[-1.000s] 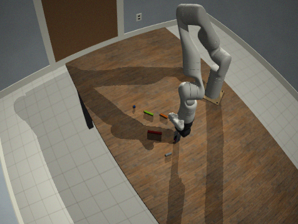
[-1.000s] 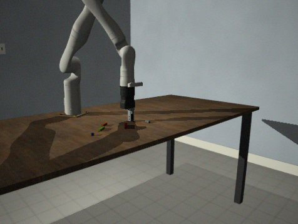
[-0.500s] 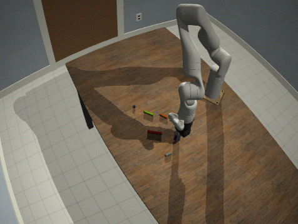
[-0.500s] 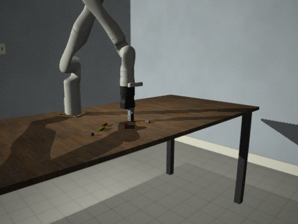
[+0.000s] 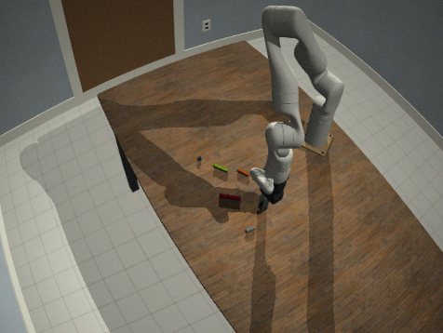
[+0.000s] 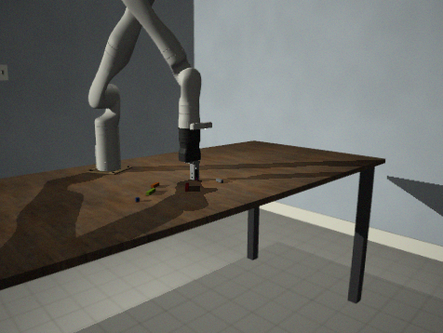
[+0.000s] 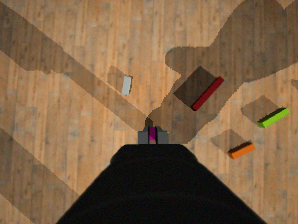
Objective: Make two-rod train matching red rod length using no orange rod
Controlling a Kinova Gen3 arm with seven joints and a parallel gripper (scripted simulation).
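Now: the magenta rod 10 mm below my hand. Also, from my hand: orange rod (140 mm to the right, 50 mm behind, 20 mm below); grey rod (80 mm ahead, 30 mm to the left, 20 mm below); red rod (100 mm to the right, 50 mm ahead, 20 mm below).
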